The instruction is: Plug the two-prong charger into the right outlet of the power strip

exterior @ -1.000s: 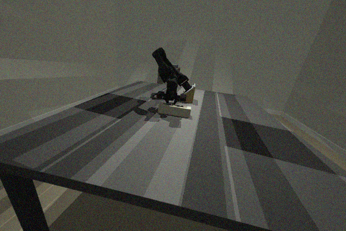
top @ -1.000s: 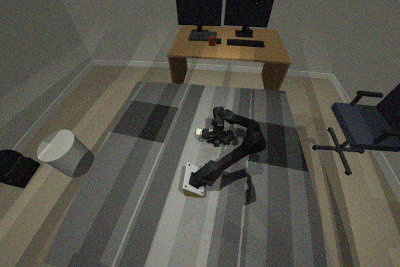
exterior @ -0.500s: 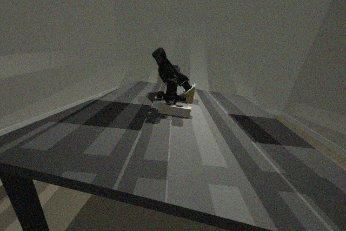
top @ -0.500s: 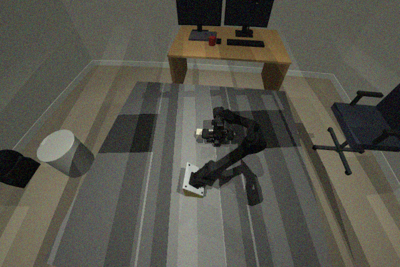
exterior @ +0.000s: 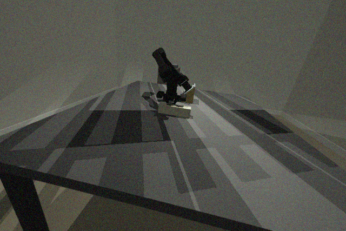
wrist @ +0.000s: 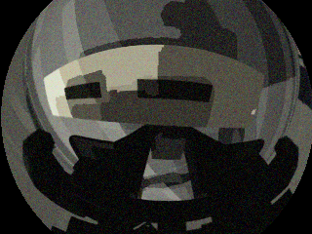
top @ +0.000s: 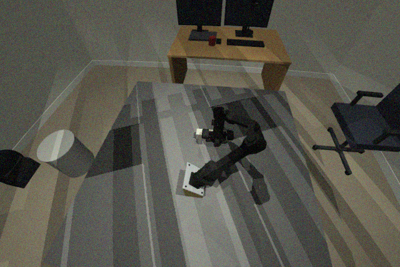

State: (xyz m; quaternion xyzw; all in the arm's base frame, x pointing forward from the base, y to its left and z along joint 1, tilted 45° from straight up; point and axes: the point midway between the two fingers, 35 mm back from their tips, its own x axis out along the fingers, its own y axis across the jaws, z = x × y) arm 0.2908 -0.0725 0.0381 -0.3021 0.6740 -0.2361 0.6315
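Right now my gripper tip is 20 mm short of the charger and 10 mm below it.
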